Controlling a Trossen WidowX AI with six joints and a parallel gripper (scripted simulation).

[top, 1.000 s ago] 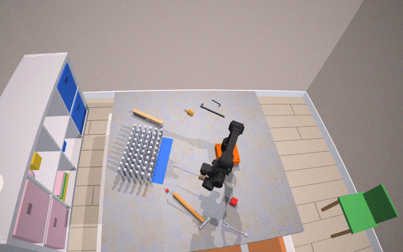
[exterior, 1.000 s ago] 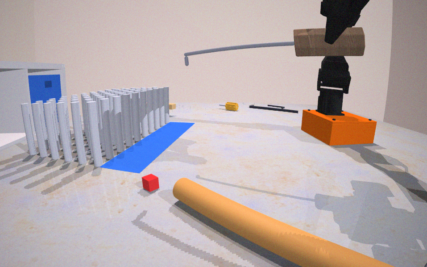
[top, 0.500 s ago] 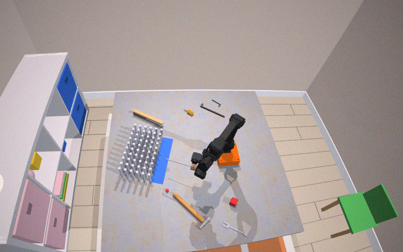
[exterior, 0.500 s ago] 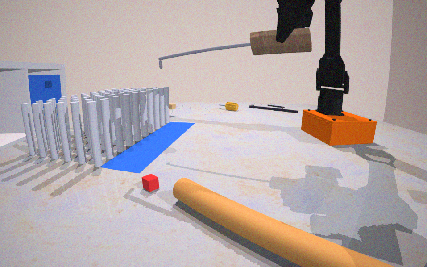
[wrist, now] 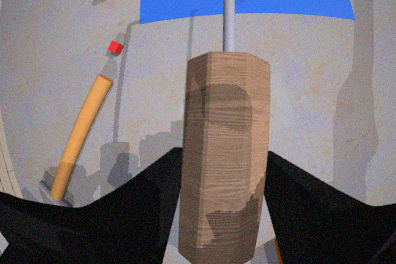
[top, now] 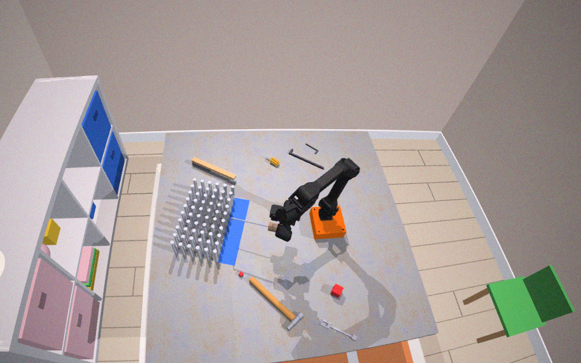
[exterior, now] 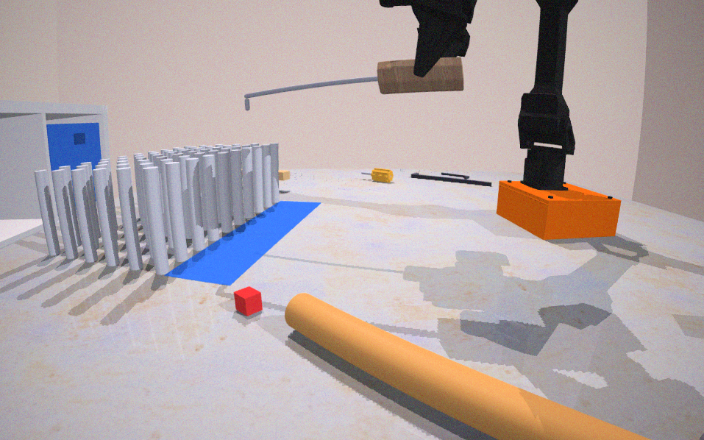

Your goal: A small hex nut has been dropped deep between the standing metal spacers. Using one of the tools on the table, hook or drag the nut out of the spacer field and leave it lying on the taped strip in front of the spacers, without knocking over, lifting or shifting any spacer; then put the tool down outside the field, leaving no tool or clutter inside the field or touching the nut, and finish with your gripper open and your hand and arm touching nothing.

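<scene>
Right now the blue taped strip is 190 mm ahead of my gripper tip, 110 mm to the right of it and 190 mm below it. Also, from my gripper tip: larger red cube (260 mm behind, 240 mm to the left, 170 mm below); fork tool (240 mm behind, 420 mm to the left, 190 mm below); small red cube (170 mm ahead, 130 mm to the left, 190 mm below).
</scene>
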